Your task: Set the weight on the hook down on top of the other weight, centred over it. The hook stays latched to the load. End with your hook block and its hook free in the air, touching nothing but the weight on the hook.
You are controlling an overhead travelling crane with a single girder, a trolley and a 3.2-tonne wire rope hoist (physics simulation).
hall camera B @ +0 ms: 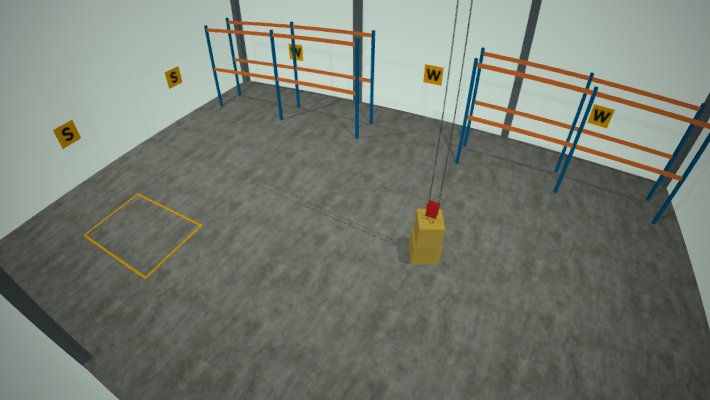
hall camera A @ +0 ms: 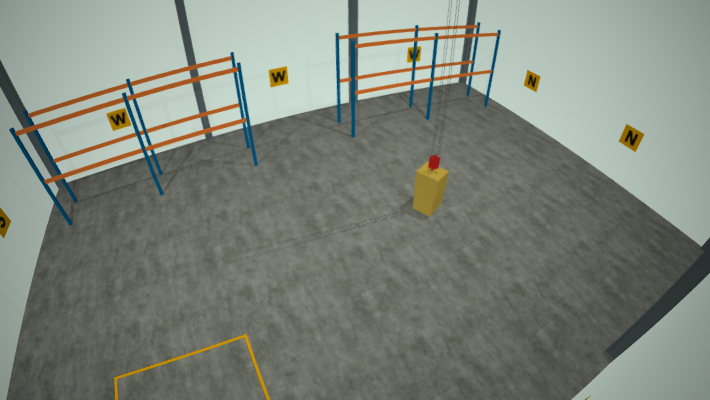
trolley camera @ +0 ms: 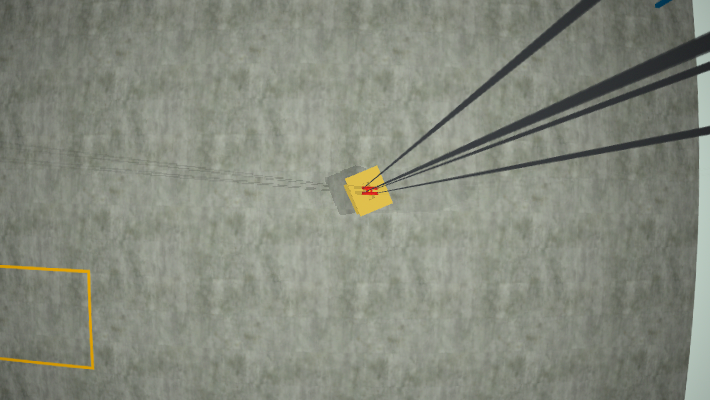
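Note:
The weight on the hook, a yellow block (hall camera A: 431,186) (hall camera B: 431,236) (trolley camera: 376,202), is upright directly above the other yellow weight (hall camera A: 423,206) (hall camera B: 425,256) (trolley camera: 352,200), which stands on the floor. No gap shows between them; whether they touch is hard to tell. In hall camera B the upper weight looks slightly right of the lower one. In the trolley view a narrow strip of the lower weight shows along its left side. My red hook block (hall camera A: 434,162) (hall camera B: 432,209) (trolley camera: 370,190) is above the upper weight's top, with the hook at its lifting point. The hook's latch is too small to see.
Blue and orange racks (hall camera A: 353,115) (hall camera B: 357,115) stand along the W wall, behind the weights. A yellow outlined square (hall camera A: 180,356) (hall camera B: 170,210) (trolley camera: 90,320) is marked on the floor. Hoist ropes (hall camera B: 442,125) (trolley camera: 480,105) run up from the hook block.

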